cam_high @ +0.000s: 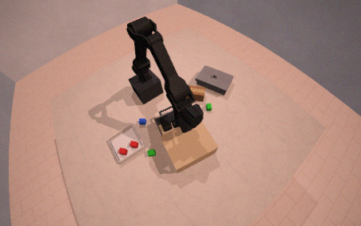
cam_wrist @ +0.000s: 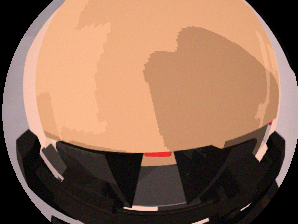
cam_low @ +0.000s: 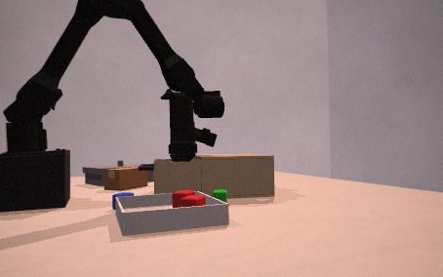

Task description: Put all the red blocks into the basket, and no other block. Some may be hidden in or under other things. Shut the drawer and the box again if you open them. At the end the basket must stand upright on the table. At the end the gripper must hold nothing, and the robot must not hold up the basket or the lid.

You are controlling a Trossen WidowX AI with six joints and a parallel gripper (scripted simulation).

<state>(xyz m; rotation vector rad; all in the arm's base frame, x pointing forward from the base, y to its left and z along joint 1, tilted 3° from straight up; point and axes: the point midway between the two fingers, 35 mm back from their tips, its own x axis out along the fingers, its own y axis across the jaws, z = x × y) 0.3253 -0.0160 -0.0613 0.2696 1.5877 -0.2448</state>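
The drawer is 20 mm to the right of my hand, 20 mm below it and 20 mm behind it. From my hand the other things lie so: small brown box: 180 mm to the left, 100 mm behind, 20 mm below; then tan drawer cabinet: 60 mm ahead, 40 mm to the right, 20 mm below; then blue block: 160 mm behind, 140 mm to the right, 50 mm below.
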